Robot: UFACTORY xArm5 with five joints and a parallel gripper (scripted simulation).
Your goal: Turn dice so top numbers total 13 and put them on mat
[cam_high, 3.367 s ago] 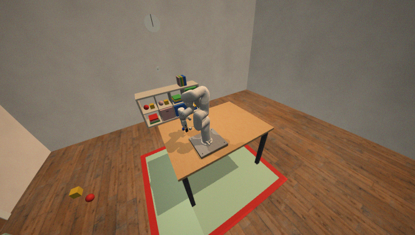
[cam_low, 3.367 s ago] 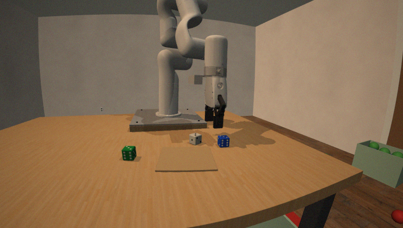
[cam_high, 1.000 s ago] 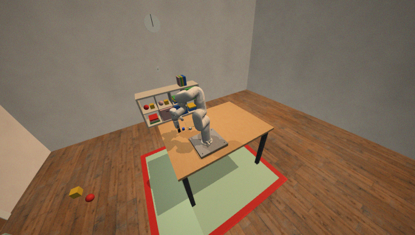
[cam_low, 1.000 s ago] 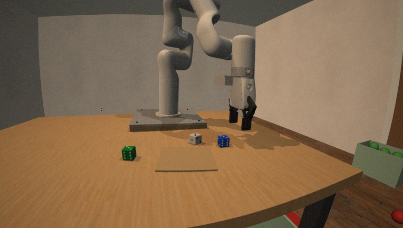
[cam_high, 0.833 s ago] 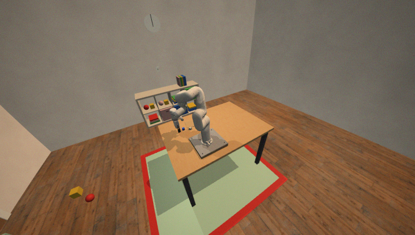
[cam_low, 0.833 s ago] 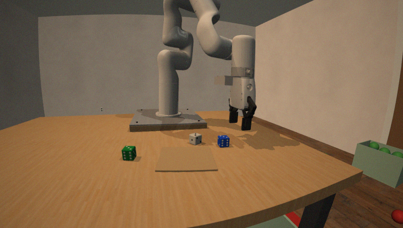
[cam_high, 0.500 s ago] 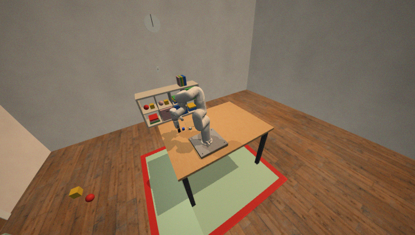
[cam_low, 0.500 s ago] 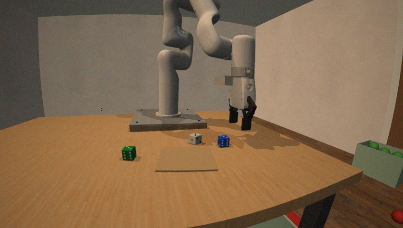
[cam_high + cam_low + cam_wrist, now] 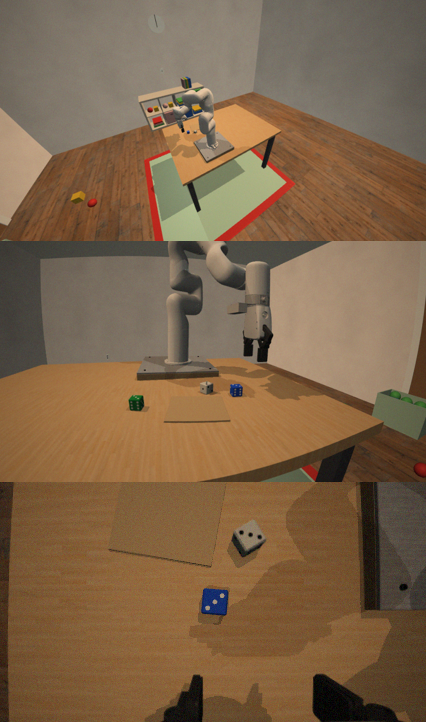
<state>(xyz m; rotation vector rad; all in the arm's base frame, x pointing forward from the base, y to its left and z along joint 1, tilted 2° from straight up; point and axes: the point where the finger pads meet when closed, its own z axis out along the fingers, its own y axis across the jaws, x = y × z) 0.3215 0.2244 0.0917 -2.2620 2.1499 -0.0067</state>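
The blue die lies 10 cm below my hand, 7 cm to the right of it and 4 cm ahead of it. Round my hand: green die: 34 cm to the right, 10 cm below, 9 cm ahead; white die: 15 cm to the right, 10 cm below; tan mat: 20 cm to the right, 11 cm below, 10 cm ahead.
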